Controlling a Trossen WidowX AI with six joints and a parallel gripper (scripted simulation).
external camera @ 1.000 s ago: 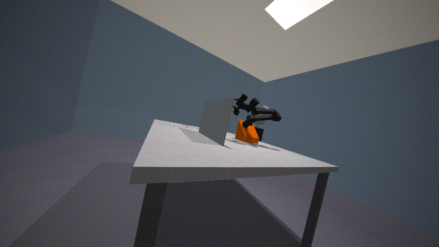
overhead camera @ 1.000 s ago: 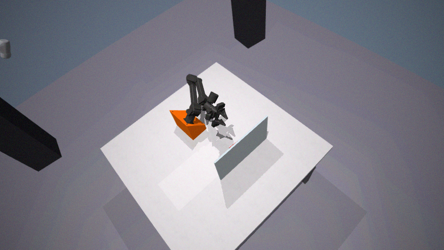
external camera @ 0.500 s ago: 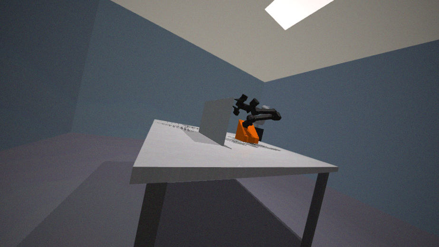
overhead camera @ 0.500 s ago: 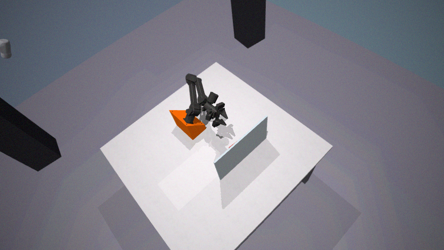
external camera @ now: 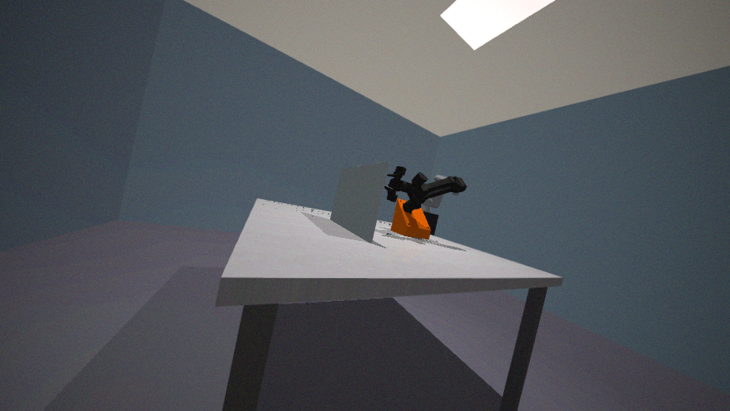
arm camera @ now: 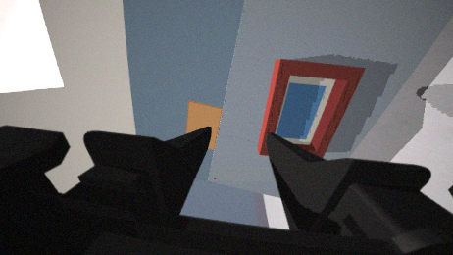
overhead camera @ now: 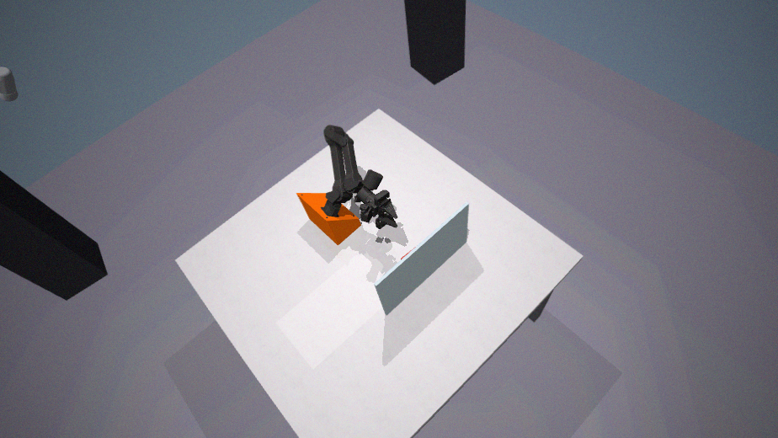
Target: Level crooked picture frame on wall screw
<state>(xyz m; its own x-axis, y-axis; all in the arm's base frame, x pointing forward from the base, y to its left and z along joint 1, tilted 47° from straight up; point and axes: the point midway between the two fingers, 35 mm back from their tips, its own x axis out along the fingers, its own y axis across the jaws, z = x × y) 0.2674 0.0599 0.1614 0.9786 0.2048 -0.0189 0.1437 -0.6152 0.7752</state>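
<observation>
My gripper tip is now 130 mm short of the picture frame, 120 mm above it and 10 mm to the right of it. Round my gripper tip: wall panel (140 mm ahead, 120 mm below, 20 mm to the left).
</observation>
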